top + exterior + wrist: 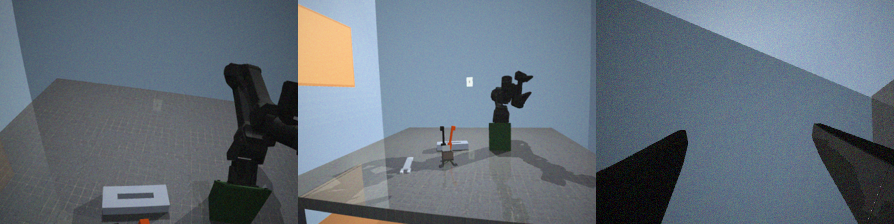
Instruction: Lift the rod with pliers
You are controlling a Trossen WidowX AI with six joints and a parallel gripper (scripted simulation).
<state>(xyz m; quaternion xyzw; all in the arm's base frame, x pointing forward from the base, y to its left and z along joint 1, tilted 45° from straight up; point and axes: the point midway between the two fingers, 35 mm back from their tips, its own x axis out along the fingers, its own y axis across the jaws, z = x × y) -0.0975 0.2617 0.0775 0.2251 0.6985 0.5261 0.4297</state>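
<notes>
Right now the orange handle is 380 mm ahead of my gripper tip, 250 mm below it and 10 mm to the left of it. The rest, counted from my gripper tip: brown holster 410 mm ahead, 340 mm below, 20 mm to the left; then small white forked piece 560 mm ahead, 350 mm below, 170 mm to the left; then grey channel block 410 mm ahead, 330 mm below, 140 mm to the right.
</notes>
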